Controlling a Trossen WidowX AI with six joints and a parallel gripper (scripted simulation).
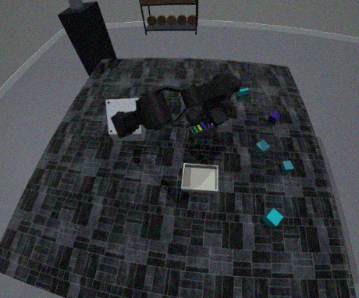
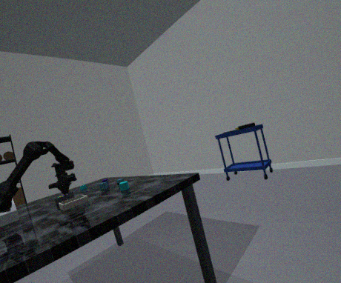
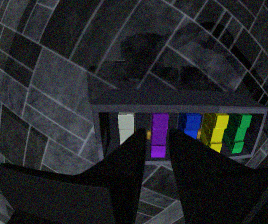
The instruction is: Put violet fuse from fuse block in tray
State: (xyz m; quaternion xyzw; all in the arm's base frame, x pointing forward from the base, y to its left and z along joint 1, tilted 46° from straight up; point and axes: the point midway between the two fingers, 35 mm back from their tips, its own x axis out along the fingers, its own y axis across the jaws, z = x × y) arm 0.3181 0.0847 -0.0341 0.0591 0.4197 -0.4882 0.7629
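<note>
My gripper tip is 1 cm above the violet fuse. Also, from my gripper tip: tray: 24 cm to the right, 3 cm below; purple cube: 31 cm ahead, 11 cm to the left, 2 cm below.
</note>
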